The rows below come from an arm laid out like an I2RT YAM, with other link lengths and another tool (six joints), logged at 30 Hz.
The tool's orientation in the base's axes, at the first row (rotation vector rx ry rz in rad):
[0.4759 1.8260 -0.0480]
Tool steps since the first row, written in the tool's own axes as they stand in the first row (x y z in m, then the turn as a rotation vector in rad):
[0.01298 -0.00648 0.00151 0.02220 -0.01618 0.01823]
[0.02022 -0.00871 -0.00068 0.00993 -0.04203 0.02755]
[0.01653 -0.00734 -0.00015 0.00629 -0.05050 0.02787]
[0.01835 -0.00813 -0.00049 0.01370 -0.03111 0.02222]
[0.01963 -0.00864 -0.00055 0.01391 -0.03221 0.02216]
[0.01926 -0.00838 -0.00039 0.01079 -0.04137 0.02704]
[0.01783 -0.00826 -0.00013 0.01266 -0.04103 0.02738]
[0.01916 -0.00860 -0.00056 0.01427 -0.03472 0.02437]
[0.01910 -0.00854 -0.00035 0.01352 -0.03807 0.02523]
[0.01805 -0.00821 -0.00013 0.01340 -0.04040 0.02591]
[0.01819 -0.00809 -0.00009 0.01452 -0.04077 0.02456]
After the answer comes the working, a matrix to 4 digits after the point.
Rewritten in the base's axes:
[-0.00382 -0.00251 -0.01385 0.00597 -0.01321 -0.02961]
[-0.00823 -0.00181 -0.02035 0.00837 -0.04304 -0.02648]
[-0.00643 -0.00179 -0.01681 0.00658 -0.05196 -0.02496]
[-0.00743 -0.00189 -0.01856 0.00641 -0.03048 -0.02606]
[-0.00795 -0.00196 -0.01983 0.00593 -0.03141 -0.02647]
[-0.00763 -0.00187 -0.01948 0.00793 -0.04205 -0.02699]
[-0.00703 -0.00226 -0.01821 0.00793 -0.04127 -0.02876]
[-0.00784 -0.00206 -0.01938 0.00700 -0.03420 -0.02801]
[-0.00761 -0.00208 -0.01938 0.00680 -0.03772 -0.02827]
[-0.00706 -0.00215 -0.01841 0.00664 -0.04008 -0.02886]
[-0.00702 -0.00201 -0.01852 0.00503 -0.03972 -0.02955]

The tool's axes in the first row as the columns of a matrix, in the base's axes (rounded; the answer above uses it unrounded):
[-0.2282 0.3440 0.9108]
[0.2957 0.9158 -0.2718]
[-0.9276 0.2073 -0.3107]

